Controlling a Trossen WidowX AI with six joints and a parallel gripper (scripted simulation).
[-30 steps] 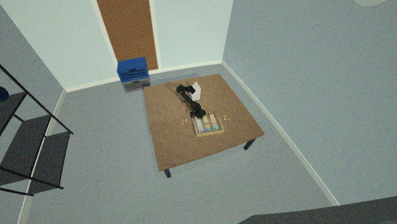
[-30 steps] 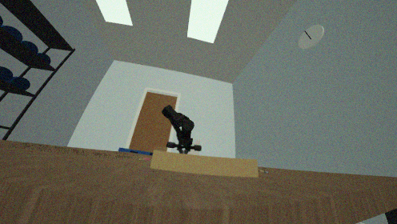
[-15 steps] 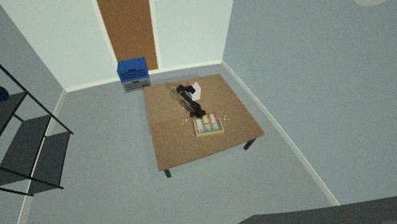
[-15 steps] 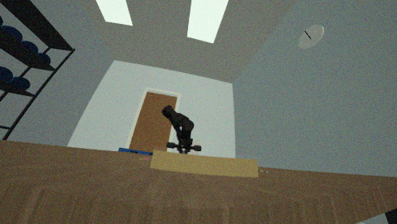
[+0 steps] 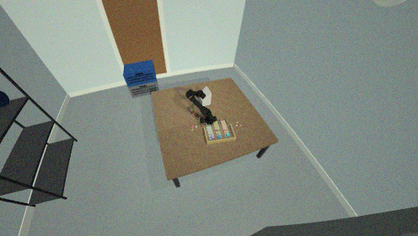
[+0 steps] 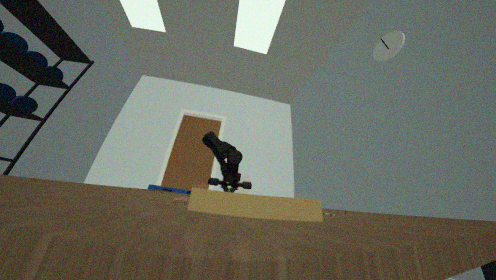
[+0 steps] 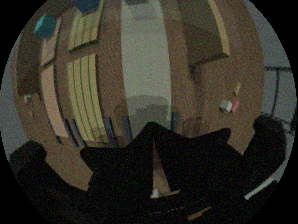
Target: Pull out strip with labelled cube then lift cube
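My gripper tip is now 20 cm short of the purple labelled cube, 4 cm to the left of it and 2 cm below it.
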